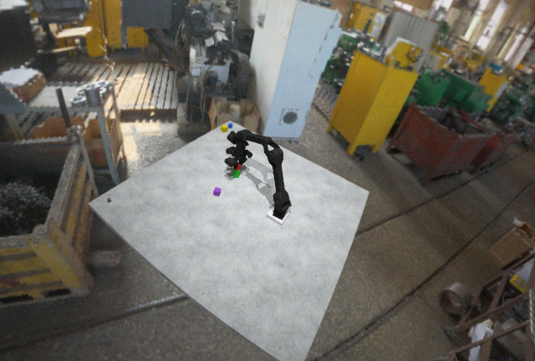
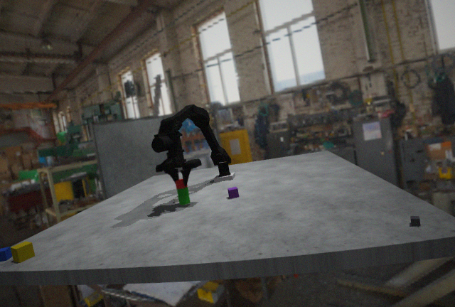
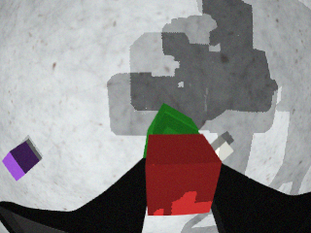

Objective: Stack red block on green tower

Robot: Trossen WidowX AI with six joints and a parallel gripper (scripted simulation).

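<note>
Right now my gripper tip is 1 cm below the red block. The rest, counted from my gripper tip: purple block (2 cm ahead, 20 cm to the left, 5 cm below); then small white piece (4 cm behind, 5 cm to the right, 6 cm below); then yellow block (34 cm ahead, 43 cm to the right, 5 cm below).
</note>
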